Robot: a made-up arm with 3 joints.
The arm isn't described. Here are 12 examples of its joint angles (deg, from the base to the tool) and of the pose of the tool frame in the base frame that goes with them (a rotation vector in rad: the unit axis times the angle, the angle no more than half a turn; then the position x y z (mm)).
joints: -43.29 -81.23 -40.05
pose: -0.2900 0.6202 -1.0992 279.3 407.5 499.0
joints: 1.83 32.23 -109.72
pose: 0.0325 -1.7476 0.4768 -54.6 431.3 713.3
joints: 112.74 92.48 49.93
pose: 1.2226 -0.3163 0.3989 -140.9 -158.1 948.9
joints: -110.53 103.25 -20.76
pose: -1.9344 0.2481 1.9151 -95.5 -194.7 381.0
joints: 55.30 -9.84 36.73
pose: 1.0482 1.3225 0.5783 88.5 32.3 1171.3
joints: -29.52 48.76 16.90
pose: -0.7817 0.3356 0.3246 -128.9 426.3 515.0
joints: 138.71 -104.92 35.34
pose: -0.7143 -1.5065 -1.6877 334.2 -289.3 733.0
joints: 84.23 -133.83 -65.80
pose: 1.2089 2.0439 -0.0662 308.5 -40.0 912.8
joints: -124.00 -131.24 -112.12
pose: -2.0866 -0.8041 -1.3461 278.2 -169.0 325.6
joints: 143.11 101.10 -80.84
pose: 0.8643 -2.1376 -1.7297 -42.4 -210.9 873.9
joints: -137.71 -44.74 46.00
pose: -0.9243 0.3817 -2.0032 234.1 -167.6 147.8
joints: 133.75 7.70 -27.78
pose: 2.3538 -0.1475 0.0834 -36.9 -508.1 825.4
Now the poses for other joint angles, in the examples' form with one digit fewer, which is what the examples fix.
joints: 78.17 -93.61 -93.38
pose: 1.192 0.832 -0.469 268 -83 1038
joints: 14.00 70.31 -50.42
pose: -0.006 -1.295 0.694 -124 337 703
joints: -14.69 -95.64 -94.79
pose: -0.327 0.227 -0.886 271 395 658
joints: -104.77 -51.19 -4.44
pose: -1.120 0.363 -1.288 216 122 129
